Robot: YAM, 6 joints.
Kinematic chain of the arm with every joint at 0, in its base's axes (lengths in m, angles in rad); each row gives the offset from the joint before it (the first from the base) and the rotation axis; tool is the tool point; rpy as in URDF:
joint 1: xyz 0 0 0.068 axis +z
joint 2: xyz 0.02 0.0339 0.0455 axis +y
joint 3: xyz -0.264 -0.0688 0 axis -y
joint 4: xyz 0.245 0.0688 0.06 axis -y
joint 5: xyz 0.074 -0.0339 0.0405 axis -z
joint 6: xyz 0.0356 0 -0.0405 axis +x
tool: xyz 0 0 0 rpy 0 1.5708 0
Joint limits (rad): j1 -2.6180..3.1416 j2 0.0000..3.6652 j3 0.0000..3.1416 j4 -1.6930..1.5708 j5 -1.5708..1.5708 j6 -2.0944..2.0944
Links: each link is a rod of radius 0.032 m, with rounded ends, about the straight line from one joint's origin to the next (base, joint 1, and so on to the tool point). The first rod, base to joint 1, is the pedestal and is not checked.
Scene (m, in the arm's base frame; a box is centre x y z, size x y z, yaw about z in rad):
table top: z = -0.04
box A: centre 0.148 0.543 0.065 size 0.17 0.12 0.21 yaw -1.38
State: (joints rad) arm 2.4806 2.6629 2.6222 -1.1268 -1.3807 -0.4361
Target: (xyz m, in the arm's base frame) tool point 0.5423 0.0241 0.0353
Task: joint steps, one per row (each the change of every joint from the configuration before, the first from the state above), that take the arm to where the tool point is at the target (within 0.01 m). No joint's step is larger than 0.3 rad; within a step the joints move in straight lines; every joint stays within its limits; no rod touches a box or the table.
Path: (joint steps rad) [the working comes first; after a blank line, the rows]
Joints at the target: -0.0189 2.9750 2.5775 -1.0255 -1.3042 -0.4361
Straight joint move there: touches box A.

1: -0.2473 0.0088 0.0479 0.0729 0.0229 0.0000
2: -0.2472 0.0088 0.0479 0.0729 0.0229 0.0000
3: -0.2473 0.0088 0.0479 0.0729 0.0228 0.0000
4: -0.2472 0.0088 0.0479 0.0729 0.0229 0.0000
5: -0.2473 0.0087 0.0479 0.0729 0.0229 0.0000
6: -0.2526 0.0537 -0.0569 -0.0526 -0.0076 0.0000
7: -0.2527 0.0536 -0.0568 -0.0527 -0.0076 0.0000
8: -0.2526 0.0536 -0.0568 -0.0526 -0.0076 0.0000
9: -0.2527 0.0536 -0.0569 -0.0526 -0.0076 0.0000
10: -0.2526 0.0537 -0.0568 -0.0527 -0.0075 0.0000

